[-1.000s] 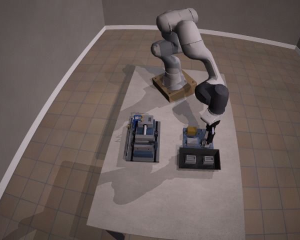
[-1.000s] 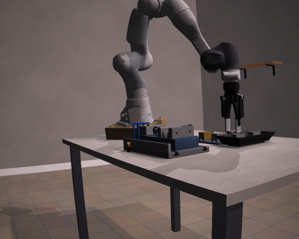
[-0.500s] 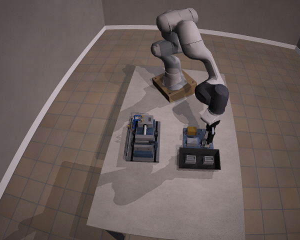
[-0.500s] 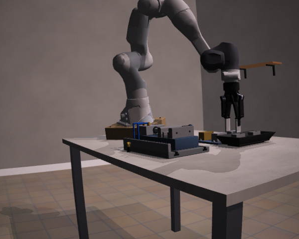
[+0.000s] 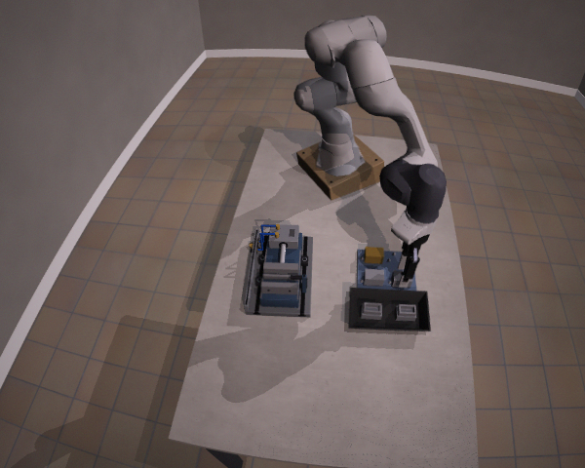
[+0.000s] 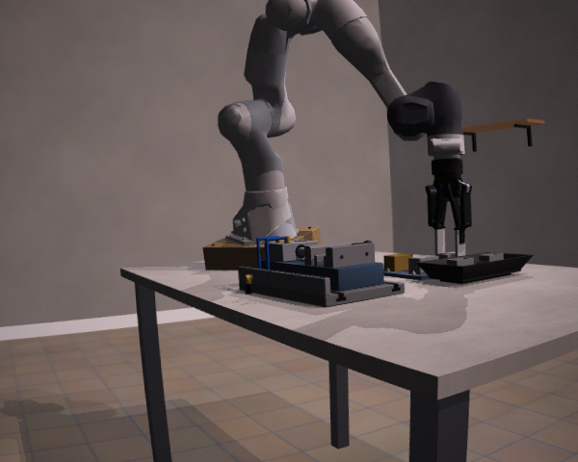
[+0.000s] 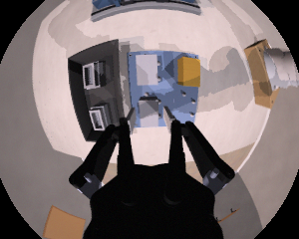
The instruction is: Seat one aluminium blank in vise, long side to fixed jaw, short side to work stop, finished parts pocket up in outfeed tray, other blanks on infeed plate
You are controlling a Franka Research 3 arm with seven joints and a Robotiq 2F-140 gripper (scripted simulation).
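The brass blank lies 10 cm behind my hand, 8 cm to the right of it and 4 cm below it. Also, from my hand: dark rail (5 cm behind, 46 cm to the right, 3 cm below).
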